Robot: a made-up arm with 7 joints. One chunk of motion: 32 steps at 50 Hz.
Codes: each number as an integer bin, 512 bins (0 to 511) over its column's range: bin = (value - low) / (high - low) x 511, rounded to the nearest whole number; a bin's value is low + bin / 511 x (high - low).
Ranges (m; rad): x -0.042..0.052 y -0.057..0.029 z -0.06..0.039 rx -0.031..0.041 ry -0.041..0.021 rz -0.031..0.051
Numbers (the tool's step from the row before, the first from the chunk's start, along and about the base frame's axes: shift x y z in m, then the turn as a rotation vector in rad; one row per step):
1: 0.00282 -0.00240 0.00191 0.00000 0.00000 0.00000
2: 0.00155 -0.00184 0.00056 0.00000 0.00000 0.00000
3: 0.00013 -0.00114 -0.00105 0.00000 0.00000 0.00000
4: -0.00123 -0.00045 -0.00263 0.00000 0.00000 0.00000
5: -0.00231 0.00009 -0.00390 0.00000 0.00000 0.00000
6: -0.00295 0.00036 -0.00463 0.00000 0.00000 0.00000
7: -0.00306 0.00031 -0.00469 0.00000 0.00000 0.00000
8: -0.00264 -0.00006 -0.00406 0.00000 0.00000 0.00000
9: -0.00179 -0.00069 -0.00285 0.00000 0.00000 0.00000
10: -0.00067 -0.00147 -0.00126 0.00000 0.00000 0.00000
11: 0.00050 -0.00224 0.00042 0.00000 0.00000 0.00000
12: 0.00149 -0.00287 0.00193 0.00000 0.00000 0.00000
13: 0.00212 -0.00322 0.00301 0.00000 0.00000 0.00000
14: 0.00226 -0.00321 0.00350 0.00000 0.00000 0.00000
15: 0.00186 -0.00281 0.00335 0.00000 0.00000 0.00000
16: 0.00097 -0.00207 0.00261 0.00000 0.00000 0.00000
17: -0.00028 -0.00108 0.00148 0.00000 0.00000 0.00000
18: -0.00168 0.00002 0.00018 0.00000 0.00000 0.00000
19: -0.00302 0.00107 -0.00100 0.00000 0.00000 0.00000
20: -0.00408 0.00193 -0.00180 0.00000 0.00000 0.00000
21: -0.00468 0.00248 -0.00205 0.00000 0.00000 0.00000
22: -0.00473 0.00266 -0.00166 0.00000 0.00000 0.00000
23: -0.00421 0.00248 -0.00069 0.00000 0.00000 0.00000
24: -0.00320 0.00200 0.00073 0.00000 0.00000 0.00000
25: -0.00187 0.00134 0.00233 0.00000 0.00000 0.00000
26: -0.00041 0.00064 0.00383 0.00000 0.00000 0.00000
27: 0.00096 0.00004 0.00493 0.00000 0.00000 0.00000
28: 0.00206 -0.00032 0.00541 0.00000 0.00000 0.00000
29: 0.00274 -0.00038 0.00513 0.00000 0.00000 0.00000
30: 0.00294 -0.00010 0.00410 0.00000 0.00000 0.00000
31: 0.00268 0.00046 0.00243 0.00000 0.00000 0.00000
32: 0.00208 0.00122 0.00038 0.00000 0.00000 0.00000
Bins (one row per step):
1: 244 324 320 220 338 193
2: 237 328 313 220 338 193
3: 229 332 304 220 338 193
4: 222 336 296 220 338 193
5: 216 339 290 220 338 193
6: 212 341 286 220 338 193
7: 212 341 285 220 338 193
8: 214 338 289 220 338 193
9: 219 335 295 220 338 193
10: 225 330 303 220 338 193
11: 231 325 312 220 338 193
12: 236 322 320 220 338 193
13: 240 320 325 220 338 193
14: 241 320 328 220 338 193
15: 238 322 327 220 338 193
16: 234 326 323 220 338 193
17: 227 332 317 220 338 193
18: 219 339 311 220 338 193
19: 212 345 305 220 338 193
20: 206 350 300 220 338 193
21: 203 353 299 220 338 193
22: 203 354 301 220 338 193
23: 205 353 306 220 338 193
24: 211 351 313 220 338 193
25: 218 347 322 220 338 193
26: 226 342 329 220 338 193
27: 234 339 335 220 338 193
28: 240 337 338 220 338 193
29: 243 336 336 220 338 193
30: 244 338 331 220 338 193
31: 243 341 322 220 338 193
32: 240 346 312 220 338 193

